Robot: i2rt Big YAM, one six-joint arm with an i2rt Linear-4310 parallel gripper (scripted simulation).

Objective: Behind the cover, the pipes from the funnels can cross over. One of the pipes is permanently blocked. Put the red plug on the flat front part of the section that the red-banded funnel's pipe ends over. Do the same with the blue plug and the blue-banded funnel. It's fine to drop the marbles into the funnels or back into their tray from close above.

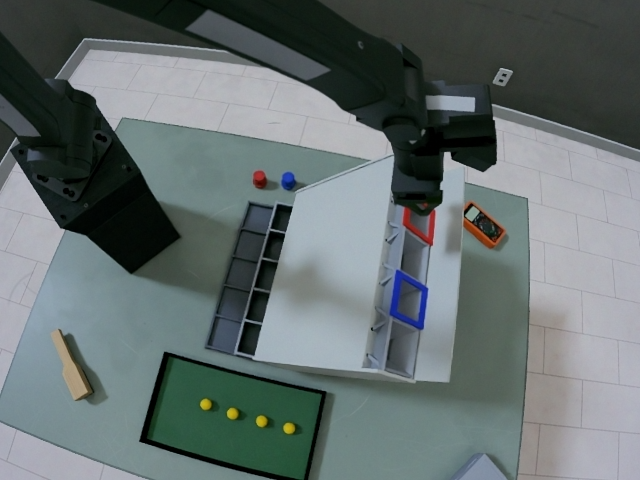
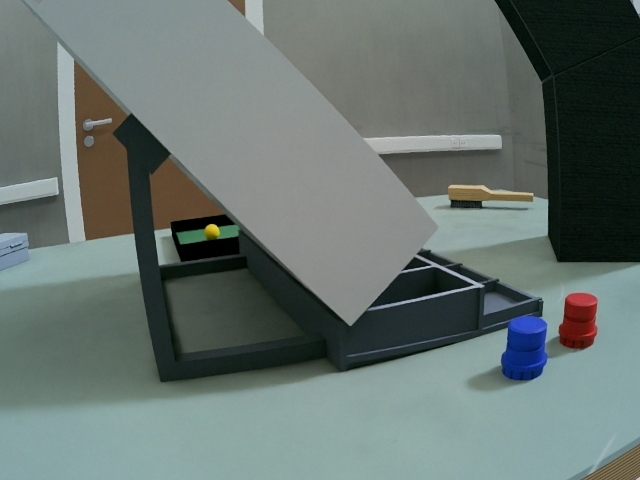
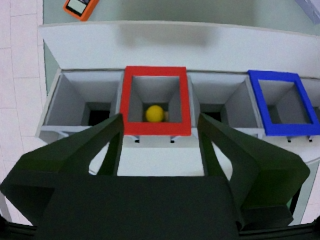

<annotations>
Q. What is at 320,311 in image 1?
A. A sloped cover.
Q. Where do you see a wooden brush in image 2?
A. At 462,196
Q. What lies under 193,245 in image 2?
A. A green marble tray.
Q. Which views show my gripper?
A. Image 1 and image 3 only.
</annotations>
